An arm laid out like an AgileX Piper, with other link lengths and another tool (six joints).
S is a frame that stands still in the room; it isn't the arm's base.
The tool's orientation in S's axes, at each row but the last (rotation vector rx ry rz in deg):
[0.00 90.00 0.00]
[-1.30 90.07 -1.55]
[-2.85 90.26 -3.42]
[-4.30 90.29 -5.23]
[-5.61 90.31 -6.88]
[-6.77 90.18 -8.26]
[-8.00 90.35 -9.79]
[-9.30 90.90 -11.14]
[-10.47 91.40 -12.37]
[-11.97 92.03 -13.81]
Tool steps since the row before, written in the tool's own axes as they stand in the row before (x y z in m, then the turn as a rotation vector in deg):
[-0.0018 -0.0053 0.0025 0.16 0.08 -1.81]
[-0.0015 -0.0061 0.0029 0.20 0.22 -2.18]
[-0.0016 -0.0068 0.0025 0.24 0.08 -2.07]
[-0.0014 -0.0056 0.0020 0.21 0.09 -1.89]
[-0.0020 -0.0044 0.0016 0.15 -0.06 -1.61]
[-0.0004 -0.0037 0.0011 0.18 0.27 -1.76]
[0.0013 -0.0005 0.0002 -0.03 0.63 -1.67]
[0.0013 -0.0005 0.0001 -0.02 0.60 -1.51]
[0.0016 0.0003 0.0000 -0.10 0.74 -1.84]
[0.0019 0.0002 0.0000 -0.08 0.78 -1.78]
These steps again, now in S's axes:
[0.0025 -0.0053 0.0018 -1.81 0.08 -0.16]
[0.0029 -0.0061 0.0017 -2.18 0.22 -0.20]
[0.0025 -0.0067 0.0021 -2.07 0.08 -0.23]
[0.0020 -0.0054 0.0020 -1.89 0.09 -0.21]
[0.0016 -0.0041 0.0026 -1.61 -0.06 -0.13]
[0.0010 -0.0036 0.0010 -1.76 0.27 -0.21]
[0.0002 -0.0007 -0.0012 -1.66 0.66 -0.08]
[0.0001 -0.0008 -0.0012 -1.50 0.62 -0.08]
[-0.0001 -0.0001 -0.0016 -1.82 0.79 -0.03]
[-0.0001 -0.0003 -0.0019 -1.76 0.82 -0.07]

